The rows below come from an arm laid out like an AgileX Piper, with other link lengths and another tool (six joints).
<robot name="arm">
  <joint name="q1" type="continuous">
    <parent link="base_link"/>
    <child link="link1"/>
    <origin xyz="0 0 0.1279"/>
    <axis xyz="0 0 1"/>
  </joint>
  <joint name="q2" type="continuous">
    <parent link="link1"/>
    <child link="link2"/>
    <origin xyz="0 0 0"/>
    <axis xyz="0 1 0"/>
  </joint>
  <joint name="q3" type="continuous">
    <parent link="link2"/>
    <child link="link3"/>
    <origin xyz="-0.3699 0 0.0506"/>
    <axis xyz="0 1 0"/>
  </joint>
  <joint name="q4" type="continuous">
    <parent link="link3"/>
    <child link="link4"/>
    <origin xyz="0.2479 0 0.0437"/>
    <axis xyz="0.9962 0 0.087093"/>
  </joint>
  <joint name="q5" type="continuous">
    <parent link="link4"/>
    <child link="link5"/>
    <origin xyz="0 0 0"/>
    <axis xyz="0 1 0"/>
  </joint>
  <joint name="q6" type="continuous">
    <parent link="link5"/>
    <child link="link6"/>
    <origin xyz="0.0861 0 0.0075"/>
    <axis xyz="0.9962 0 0.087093"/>
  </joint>
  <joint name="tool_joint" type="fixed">
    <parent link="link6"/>
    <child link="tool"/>
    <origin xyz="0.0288 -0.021 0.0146" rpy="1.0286 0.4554 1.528"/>
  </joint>
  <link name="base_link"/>
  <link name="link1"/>
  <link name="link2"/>
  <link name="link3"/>
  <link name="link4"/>
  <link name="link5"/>
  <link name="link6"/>
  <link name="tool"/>
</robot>
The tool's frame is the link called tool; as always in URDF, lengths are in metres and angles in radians. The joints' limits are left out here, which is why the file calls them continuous.
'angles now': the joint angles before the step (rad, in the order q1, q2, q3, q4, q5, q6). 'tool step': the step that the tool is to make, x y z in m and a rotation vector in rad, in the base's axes. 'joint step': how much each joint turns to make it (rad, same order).
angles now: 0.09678 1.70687 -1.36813 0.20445 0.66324 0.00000
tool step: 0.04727 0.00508 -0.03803 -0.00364 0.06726 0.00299
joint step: 0.00000 0.15983 -0.11010 0.00195 0.01794 0.00000
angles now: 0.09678 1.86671 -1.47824 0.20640 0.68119 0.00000
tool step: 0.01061 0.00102 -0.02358 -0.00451 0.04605 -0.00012
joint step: 0.00001 0.05322 -0.00631 0.00001 -0.00066 -0.00001
